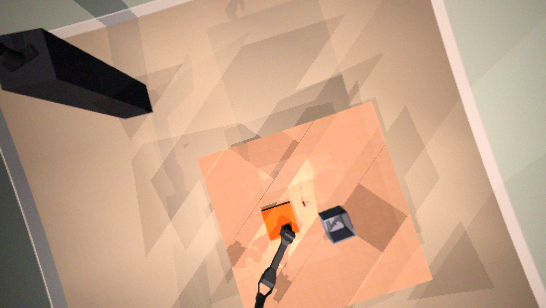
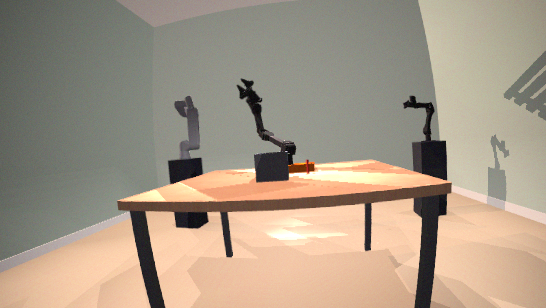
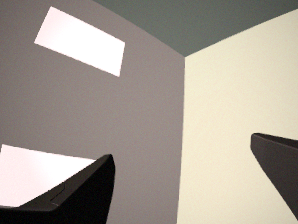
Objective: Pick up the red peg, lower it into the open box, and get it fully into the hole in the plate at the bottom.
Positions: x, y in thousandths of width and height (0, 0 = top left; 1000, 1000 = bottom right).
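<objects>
A grey box: out of frame in image 3; visible in image 1 (638, 755), image 2 (494, 544).
</objects>
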